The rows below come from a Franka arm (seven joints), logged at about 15 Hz.
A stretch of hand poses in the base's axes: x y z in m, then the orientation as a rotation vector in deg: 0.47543, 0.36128, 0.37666, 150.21, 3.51, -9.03; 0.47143, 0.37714, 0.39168, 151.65, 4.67, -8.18; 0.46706, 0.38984, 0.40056, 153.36, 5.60, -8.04; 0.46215, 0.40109, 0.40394, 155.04, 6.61, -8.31; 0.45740, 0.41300, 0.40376, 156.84, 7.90, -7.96; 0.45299, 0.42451, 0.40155, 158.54, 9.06, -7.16; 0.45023, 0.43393, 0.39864, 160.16, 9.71, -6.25; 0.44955, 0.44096, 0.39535, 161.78, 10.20, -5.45; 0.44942, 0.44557, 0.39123, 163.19, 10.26, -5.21; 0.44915, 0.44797, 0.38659, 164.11, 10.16, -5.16; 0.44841, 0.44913, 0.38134, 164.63, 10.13, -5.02; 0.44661, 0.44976, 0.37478, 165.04, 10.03, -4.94; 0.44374, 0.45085, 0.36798, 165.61, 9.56, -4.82; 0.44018, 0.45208, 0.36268, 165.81, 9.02, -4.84; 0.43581, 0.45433, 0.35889, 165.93, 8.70, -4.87; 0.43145, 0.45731, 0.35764, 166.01, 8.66, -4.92; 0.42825, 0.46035, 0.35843, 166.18, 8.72, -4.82; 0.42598, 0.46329, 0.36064, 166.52, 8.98, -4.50; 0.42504, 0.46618, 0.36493, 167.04, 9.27, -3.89
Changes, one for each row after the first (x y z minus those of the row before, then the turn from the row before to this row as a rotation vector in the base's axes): -0.00400, 0.01586, 0.01502, 1.48, -0.42, 0.88; -0.00437, 0.01270, 0.00888, 1.76, 0.04, 0.56; -0.00491, 0.01125, 0.00338, 1.75, 0.35, 0.54; -0.00475, 0.01191, -0.00018, 1.89, -0.05, 0.81; -0.00441, 0.01151, -0.00221, 1.78, -0.38, 0.78; -0.00276, 0.00942, -0.00291, 1.67, -0.51, 0.44; -0.00068, 0.00703, -0.00329, 1.66, -0.45, 0.31; -0.00013, 0.00461, -0.00412, 1.41, -0.11, -0.04; -0.00027, 0.00240, -0.00464, 0.91, -0.01, -0.13; -0.00074, 0.00116, -0.00525, 0.52, -0.08, -0.04; -0.00180, 0.00063, -0.00656, 0.40, -0.05, -0.09; -0.00287, 0.00109, -0.00680, 0.53, -0.10, -0.35; -0.00356, 0.00123, -0.00530, 0.16, -0.03, -0.38; -0.00437, 0.00225, -0.00379, 0.10, 0.00, -0.23; -0.00436, 0.00298, -0.00125, 0.08, 0.03, -0.04; -0.00320, 0.00304, 0.00079, 0.17, -0.06, 0.04; -0.00227, 0.00294, 0.00221, 0.36, -0.19, 0.18; -0.00094, 0.00289, 0.00429, 0.55, -0.37, 0.21
